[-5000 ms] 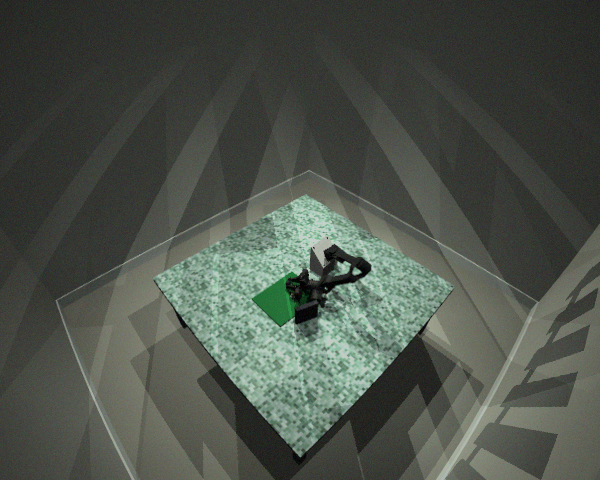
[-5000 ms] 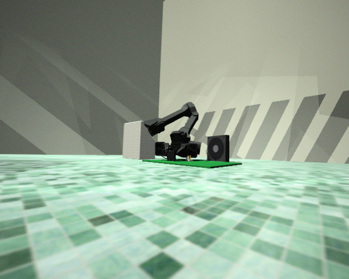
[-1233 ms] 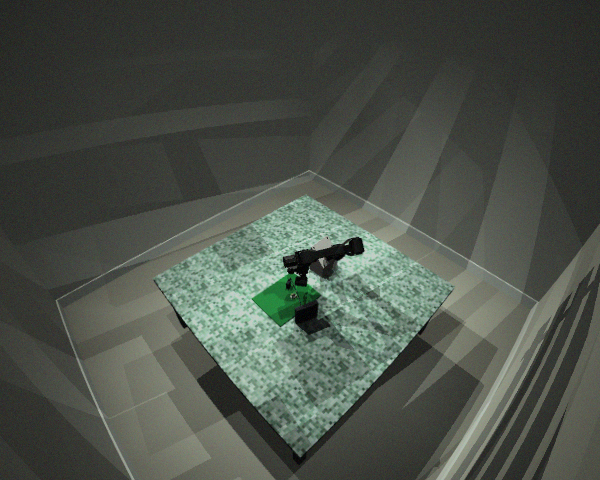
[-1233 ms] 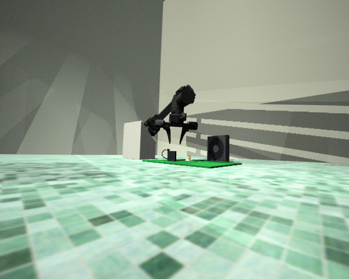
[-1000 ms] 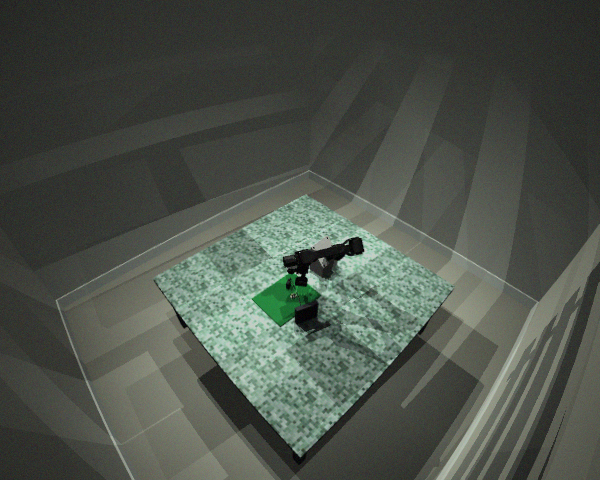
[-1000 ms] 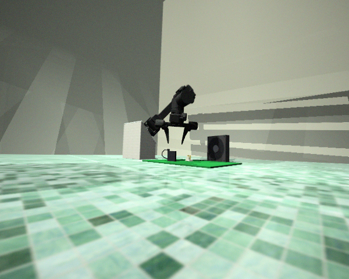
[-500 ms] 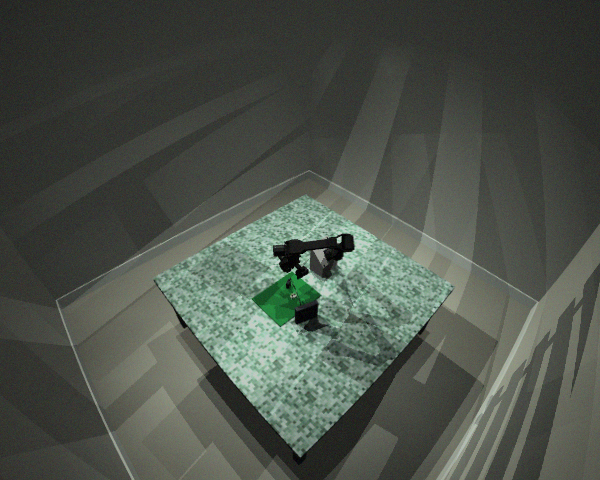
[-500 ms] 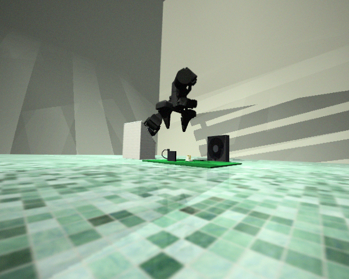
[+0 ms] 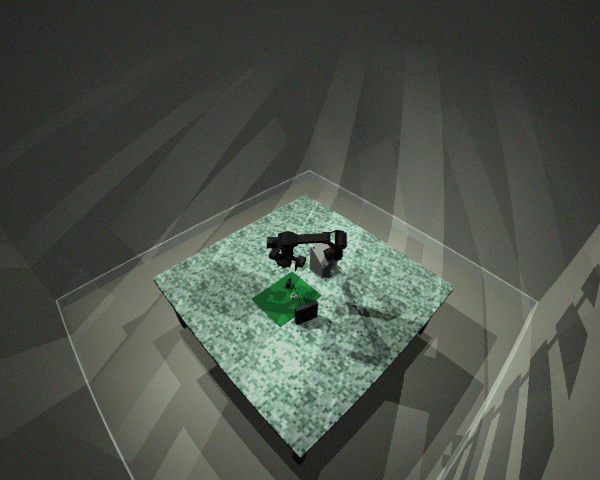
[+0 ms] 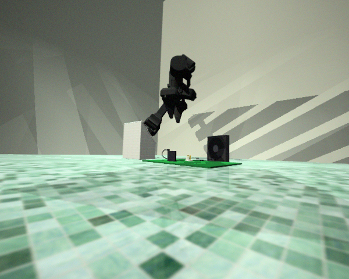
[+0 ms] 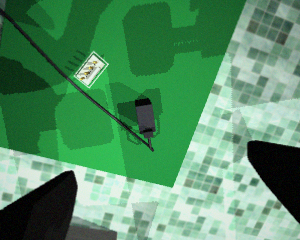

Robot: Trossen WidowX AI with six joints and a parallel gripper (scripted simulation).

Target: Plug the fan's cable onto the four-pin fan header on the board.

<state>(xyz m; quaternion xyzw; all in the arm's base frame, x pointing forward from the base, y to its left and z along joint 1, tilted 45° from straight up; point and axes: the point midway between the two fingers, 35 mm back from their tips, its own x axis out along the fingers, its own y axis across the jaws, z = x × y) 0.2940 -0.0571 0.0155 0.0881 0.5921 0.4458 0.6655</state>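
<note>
My gripper tip is 140 mm above the black plug and 10 mm past it. The rest, counted from my gripper tip: white four-pin fan header: 160 mm below, 70 mm to the left, 20 mm ahead; header key: 150 mm below, 70 mm to the left, 10 mm ahead; green board: 180 mm below, 50 mm to the left, 50 mm ahead.
</note>
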